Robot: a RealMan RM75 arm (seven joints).
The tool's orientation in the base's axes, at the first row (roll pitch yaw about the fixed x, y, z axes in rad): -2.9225 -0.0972 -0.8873
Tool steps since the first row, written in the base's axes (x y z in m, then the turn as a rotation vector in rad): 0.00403 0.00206 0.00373 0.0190 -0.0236 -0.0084; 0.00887 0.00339 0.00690 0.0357 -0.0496 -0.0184; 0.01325 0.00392 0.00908 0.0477 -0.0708 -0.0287; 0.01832 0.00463 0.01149 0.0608 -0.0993 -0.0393; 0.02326 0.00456 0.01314 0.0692 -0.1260 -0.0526; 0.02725 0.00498 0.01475 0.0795 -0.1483 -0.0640
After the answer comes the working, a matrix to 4 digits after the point.
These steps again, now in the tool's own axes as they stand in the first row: 0.00131 -0.00511 -0.00257 0.0293 0.0026 0.0110; 0.00363 -0.01023 -0.00446 0.0589 0.0088 0.0229; 0.00618 -0.01430 -0.00555 0.0818 0.0155 0.0343; 0.00906 -0.01904 -0.00668 0.1110 0.0261 0.0457; 0.01238 -0.02302 -0.00716 0.1356 0.0397 0.0589; 0.01472 -0.02660 -0.00779 0.1582 0.0486 0.0709
The tool's axes in the first row as the columns of a matrix, in the base's axes (rounded; the answer above uses it unrounded):
0.6285 -0.7435 0.2283
-0.7717 -0.6328 0.0638
0.0970 -0.2163 -0.9715

